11 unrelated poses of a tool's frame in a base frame.
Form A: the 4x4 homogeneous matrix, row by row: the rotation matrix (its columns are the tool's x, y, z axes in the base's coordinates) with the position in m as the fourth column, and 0 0 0 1 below. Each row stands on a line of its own.
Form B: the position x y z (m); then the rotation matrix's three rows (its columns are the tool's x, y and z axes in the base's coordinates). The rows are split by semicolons. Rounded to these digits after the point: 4 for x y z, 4 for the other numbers.
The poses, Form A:
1:
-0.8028, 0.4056, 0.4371, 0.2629
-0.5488, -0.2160, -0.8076, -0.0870
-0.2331, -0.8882, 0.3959, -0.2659
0, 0, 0, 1
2:
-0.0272, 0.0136, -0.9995, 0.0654
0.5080, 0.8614, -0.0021, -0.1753
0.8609, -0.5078, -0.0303, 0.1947
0, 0, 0, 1
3:
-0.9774, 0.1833, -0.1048, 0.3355
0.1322, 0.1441, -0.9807, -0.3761
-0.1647, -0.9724, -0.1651, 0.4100
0, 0, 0, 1
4:
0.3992, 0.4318, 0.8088, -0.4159
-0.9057, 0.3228, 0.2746, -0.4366
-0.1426, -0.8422, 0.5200, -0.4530
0, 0, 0, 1
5:
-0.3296, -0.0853, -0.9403, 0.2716
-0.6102, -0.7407, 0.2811, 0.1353
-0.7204, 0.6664, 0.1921, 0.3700
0, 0, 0, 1
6:
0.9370, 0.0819, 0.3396, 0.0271
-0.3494, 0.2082, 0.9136, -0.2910
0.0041, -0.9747, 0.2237, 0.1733
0, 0, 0, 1
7:
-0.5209, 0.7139, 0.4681, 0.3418
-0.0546, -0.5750, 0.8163, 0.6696
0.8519, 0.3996, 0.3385, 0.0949
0, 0, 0, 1
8:
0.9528, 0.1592, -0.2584, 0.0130
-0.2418, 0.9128, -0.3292, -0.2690
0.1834, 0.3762, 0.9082, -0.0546
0, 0, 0, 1
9:
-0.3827, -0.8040, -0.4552, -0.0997
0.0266, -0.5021, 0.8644, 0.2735
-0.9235, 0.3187, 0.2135, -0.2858
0, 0, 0, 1
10:
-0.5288, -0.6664, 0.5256, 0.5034
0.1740, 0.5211, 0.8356, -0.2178
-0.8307, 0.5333, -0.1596, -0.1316
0, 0, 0, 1
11:
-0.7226, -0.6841, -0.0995, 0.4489
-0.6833, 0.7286, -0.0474, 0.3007
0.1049, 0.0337, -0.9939, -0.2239
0, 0, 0, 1
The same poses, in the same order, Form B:
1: 0.2629, -0.0870, -0.2659; -0.8028, 0.4056, 0.4371; -0.5488, -0.2160, -0.8076; -0.2331, -0.8882, 0.3959
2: 0.0654, -0.1753, 0.1947; -0.0272, 0.0136, -0.9995; 0.5080, 0.8614, -0.0021; 0.8609, -0.5078, -0.0303
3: 0.3355, -0.3761, 0.4100; -0.9774, 0.1833, -0.1048; 0.1322, 0.1441, -0.9807; -0.1647, -0.9724, -0.1651
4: -0.4159, -0.4366, -0.4530; 0.3992, 0.4318, 0.8088; -0.9057, 0.3228, 0.2746; -0.1426, -0.8422, 0.5200
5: 0.2716, 0.1353, 0.3700; -0.3296, -0.0853, -0.9403; -0.6102, -0.7407, 0.2811; -0.7204, 0.6664, 0.1921
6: 0.0271, -0.2910, 0.1733; 0.9370, 0.0819, 0.3396; -0.3494, 0.2082, 0.9136; 0.0041, -0.9747, 0.2237
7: 0.3418, 0.6696, 0.0949; -0.5209, 0.7139, 0.4681; -0.0546, -0.5750, 0.8163; 0.8519, 0.3996, 0.3385
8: 0.0130, -0.2690, -0.0546; 0.9528, 0.1592, -0.2584; -0.2418, 0.9128, -0.3292; 0.1834, 0.3762, 0.9082
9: -0.0997, 0.2735, -0.2858; -0.3827, -0.8040, -0.4552; 0.0266, -0.5021, 0.8644; -0.9235, 0.3187, 0.2135
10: 0.5034, -0.2178, -0.1316; -0.5288, -0.6664, 0.5256; 0.1740, 0.5211, 0.8356; -0.8307, 0.5333, -0.1596
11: 0.4489, 0.3007, -0.2239; -0.7226, -0.6841, -0.0995; -0.6833, 0.7286, -0.0474; 0.1049, 0.0337, -0.9939
